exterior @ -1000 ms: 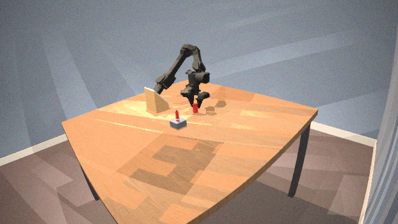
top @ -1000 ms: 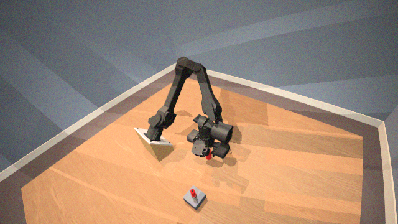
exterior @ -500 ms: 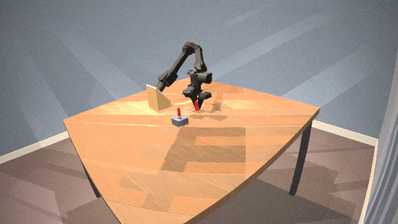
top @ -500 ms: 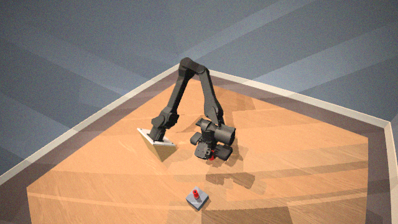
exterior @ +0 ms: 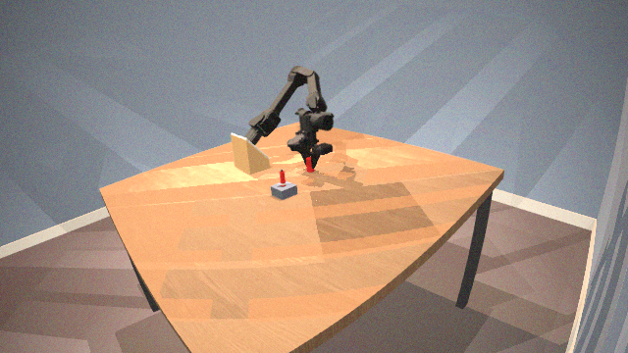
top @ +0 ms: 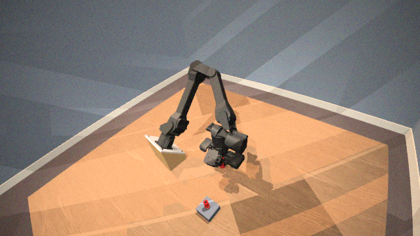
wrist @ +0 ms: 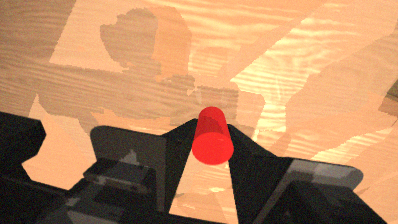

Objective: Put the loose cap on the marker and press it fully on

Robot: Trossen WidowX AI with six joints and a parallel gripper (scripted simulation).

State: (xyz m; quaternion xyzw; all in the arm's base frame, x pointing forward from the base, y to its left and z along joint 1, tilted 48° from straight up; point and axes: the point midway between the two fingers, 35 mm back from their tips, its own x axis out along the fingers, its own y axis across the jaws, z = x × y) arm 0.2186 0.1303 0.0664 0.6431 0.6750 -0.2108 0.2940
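Now: the red marker 18 cm to the right of my gripper tip, 9 cm ahead of it and 4 cm above it. From my gripper tip the other things lie so: block 18 cm to the right, 9 cm ahead, 1 cm below; red cap 1 cm above.
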